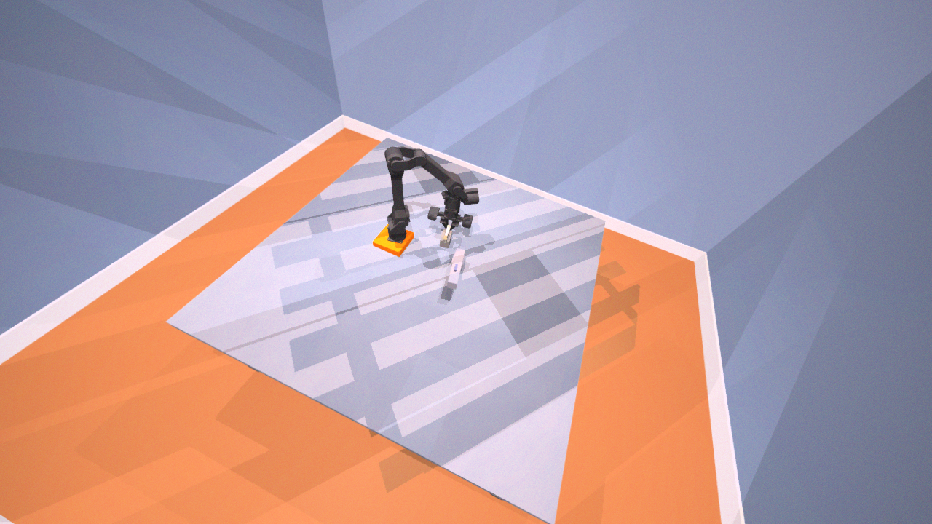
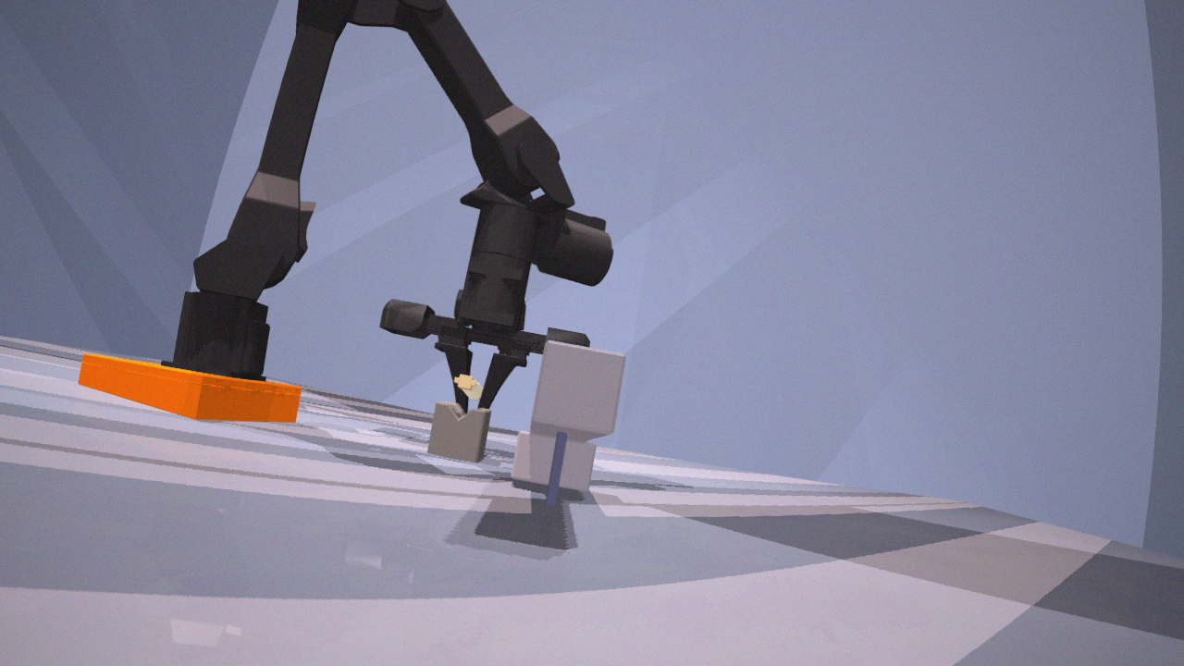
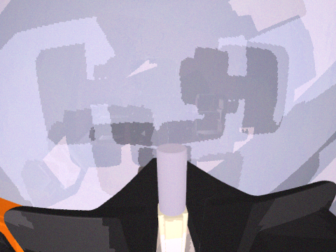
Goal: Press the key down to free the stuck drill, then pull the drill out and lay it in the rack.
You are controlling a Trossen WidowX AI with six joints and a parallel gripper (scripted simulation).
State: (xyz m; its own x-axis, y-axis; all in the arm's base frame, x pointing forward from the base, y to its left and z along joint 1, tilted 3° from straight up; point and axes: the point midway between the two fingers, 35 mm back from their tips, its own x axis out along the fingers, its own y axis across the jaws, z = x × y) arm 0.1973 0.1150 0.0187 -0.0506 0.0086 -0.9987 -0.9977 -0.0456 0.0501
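Right now my gripper tip is 40 mm to the left of the drill and 40 mm below it. From my gripper tip the other things lie so: v-notched rack (50 mm to the right); thin blue key (240 mm to the right, 80 mm ahead, 30 mm above); housing (210 mm to the right, 80 mm ahead, 30 mm above).
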